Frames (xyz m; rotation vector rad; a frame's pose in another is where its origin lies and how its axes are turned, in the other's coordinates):
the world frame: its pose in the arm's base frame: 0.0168 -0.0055 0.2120 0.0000 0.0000 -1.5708
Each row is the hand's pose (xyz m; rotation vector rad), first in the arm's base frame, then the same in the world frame.
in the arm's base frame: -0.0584 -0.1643 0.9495 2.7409 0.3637 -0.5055
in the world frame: 0.1588 -0.0752 0.7375 1.6128 2.1063 -0.0246
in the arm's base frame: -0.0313 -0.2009 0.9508 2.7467 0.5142 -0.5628
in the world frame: 0.1954 -0.0481 0.7388 1.4991 2.1897 -0.0974
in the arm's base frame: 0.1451 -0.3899 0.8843 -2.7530 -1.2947 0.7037
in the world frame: 0.3844 0.1283 0.6723 0.9473 2.6294 -0.4764
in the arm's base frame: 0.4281 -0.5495 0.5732 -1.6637 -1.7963 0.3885
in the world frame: 0.5440 0.4113 0.3612 0.1042 -2.7190 0.9754
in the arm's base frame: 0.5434 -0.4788 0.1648 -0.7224 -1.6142 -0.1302
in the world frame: 0.4733 0.5266 -0.0472 0.6702 -1.7561 0.9891
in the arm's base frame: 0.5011 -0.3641 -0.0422 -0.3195 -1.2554 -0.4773
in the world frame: 0.3586 0.4843 -0.2542 0.6797 -1.1438 0.8675
